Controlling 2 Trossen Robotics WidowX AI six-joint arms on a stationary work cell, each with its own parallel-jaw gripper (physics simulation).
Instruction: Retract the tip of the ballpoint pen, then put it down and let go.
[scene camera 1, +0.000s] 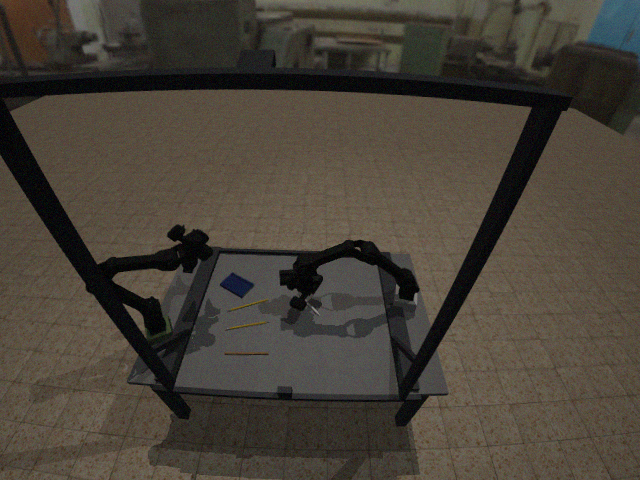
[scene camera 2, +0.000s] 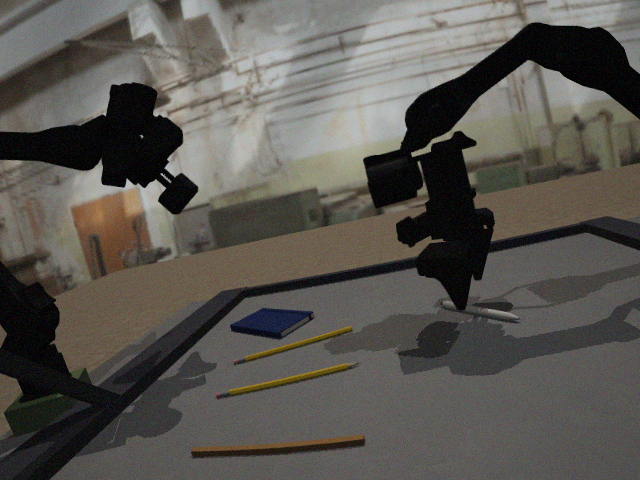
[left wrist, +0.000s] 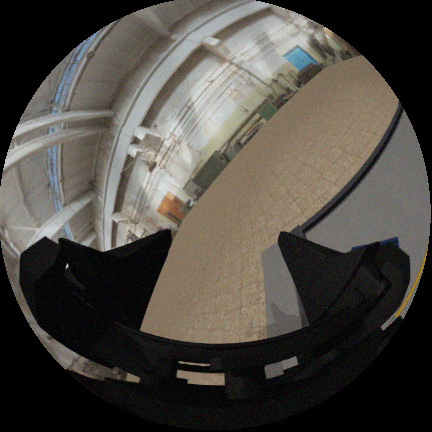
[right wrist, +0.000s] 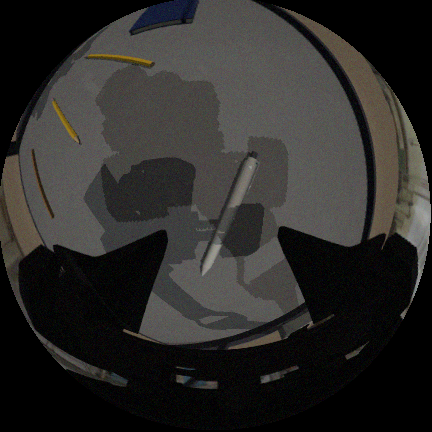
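Pixels of known places: left gripper, between the fingertips: (scene camera 2: 162, 174) (left wrist: 226, 236); right gripper, between the fingertips: (scene camera 1: 307, 301) (scene camera 2: 470, 293) (right wrist: 223, 234); left arm's base, origin of its link: (scene camera 1: 157, 327); right arm's base, origin of its link: (scene camera 1: 406, 294) (right wrist: 297, 330).
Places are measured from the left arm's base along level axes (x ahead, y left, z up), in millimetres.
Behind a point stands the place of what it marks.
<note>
A white ballpoint pen (scene camera 1: 313, 308) {x 635, y -200, z -30 mm} (scene camera 2: 485, 312) {x 629, y -190, z -32 mm} (right wrist: 234, 200) {x 625, y -146, z -29 mm} lies on the grey table (scene camera 1: 336, 366) {x 582, y -479, z -40 mm} (scene camera 2: 465, 423) {x 456, y -342, z -40 mm}. In the right wrist view its dark button end is at the upper right and its pointed end at the lower left; whether the fine writing tip is out is too small to tell. My right gripper (scene camera 1: 303, 300) {x 623, y -169, z -6 mm} (scene camera 2: 469, 294) {x 623, y -169, z -6 mm} (right wrist: 223, 234) {x 623, y -169, z -6 mm} is open and empty, pointing down close above the pen, with the pen's pointed end between the fingers in its wrist view. My left gripper (left wrist: 226, 236) {x 259, y 178, z 282 mm} is open and empty, raised at the table's left side, far from the pen.
A blue notebook (scene camera 1: 237, 284) {x 382, y 92, z -28 mm} (scene camera 2: 271, 322) {x 378, y 75, z -28 mm} (right wrist: 162, 17) lies at the back left. Two yellow pencils (scene camera 1: 248, 305) {x 386, y -43, z -35 mm} (scene camera 1: 247, 326) {x 345, y -142, z -33 mm} and an orange-brown stick (scene camera 1: 246, 353) {x 295, y -262, z -35 mm} (scene camera 2: 279, 446) {x 302, y -267, z -33 mm} lie left of the pen. Dark frame posts (scene camera 1: 485, 227) {x 725, y -686, z 747 mm} rise beside the table.
</note>
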